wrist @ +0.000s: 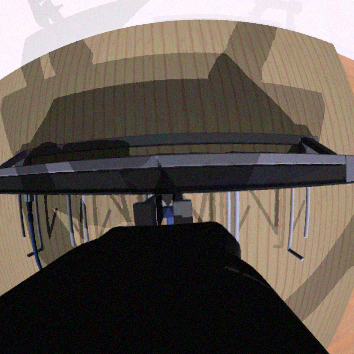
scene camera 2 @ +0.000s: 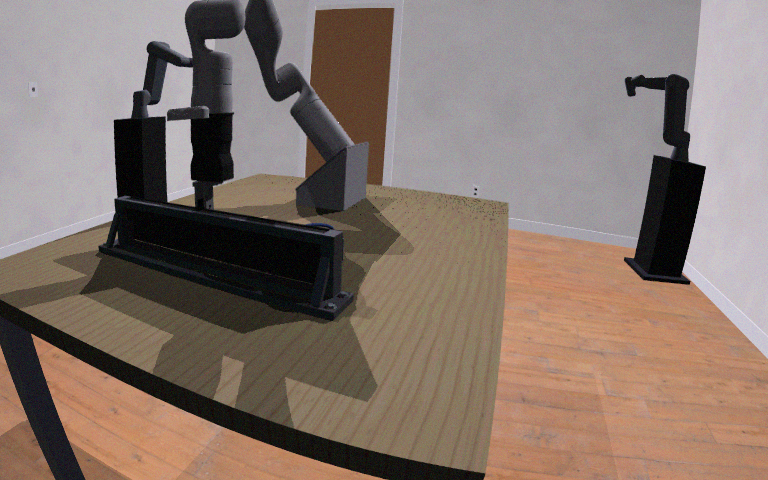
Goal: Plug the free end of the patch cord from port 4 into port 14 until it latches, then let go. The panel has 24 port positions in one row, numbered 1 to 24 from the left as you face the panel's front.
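Frame: origin at the arm's base, x ahead, y left, z up, level; centimetres.
Where they show: gripper, between the fingertips: [wrist: 167,204]; arm's base, origin of its link: [scene camera 2: 342,156].
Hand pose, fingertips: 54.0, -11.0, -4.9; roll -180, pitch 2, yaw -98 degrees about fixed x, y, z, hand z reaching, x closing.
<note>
Each offset is from my fingertips to the top centre of the thing, as dx, dy, dz. "spot": to the spot under its first point. Level surfaces: height alone.
The patch panel [scene camera 2: 333,243] [wrist: 225,160] stands upright on the table; scene camera 2 sees it from behind. My gripper [scene camera 2: 203,199] [wrist: 167,204] points down at the panel's front side, close to its face. It is shut on a small blue plug {+0.5, -0.1, +0.6} [wrist: 168,216], the cord's free end. In the wrist view the plug is just below the panel's top edge, near mid-length; its nose and the port are hidden. The blue patch cord {spot: -5.6, +19.8, -0.8} [scene camera 2: 320,225] [wrist: 31,224] hangs from the panel's front at the left of the wrist view. Port numbers and the plug's seating cannot be made out.
Thin metal rods {spot: -6.3, -16.5, -6.0} [wrist: 292,215] stick out from the panel's front on both sides of my gripper. My arm's base [scene camera 2: 353,178] stands on the wooden table {dz -7.8} [scene camera 2: 436,339]. Two other arms stand on black pedestals [scene camera 2: 668,220] [scene camera 2: 140,158] beyond the table.
</note>
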